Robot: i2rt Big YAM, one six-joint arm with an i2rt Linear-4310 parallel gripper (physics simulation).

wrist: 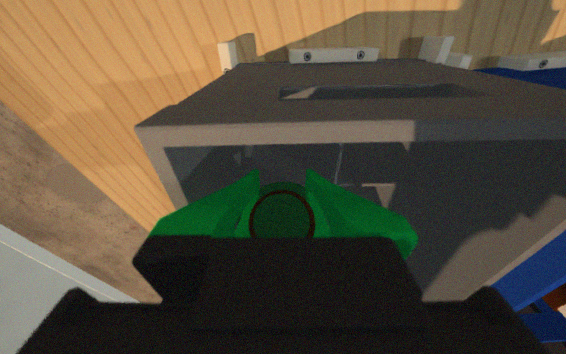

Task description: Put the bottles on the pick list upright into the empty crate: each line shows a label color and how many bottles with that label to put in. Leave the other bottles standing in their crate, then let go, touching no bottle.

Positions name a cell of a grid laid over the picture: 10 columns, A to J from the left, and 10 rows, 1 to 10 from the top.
Note:
In view: the gripper (E5) and a green bottle (E6).

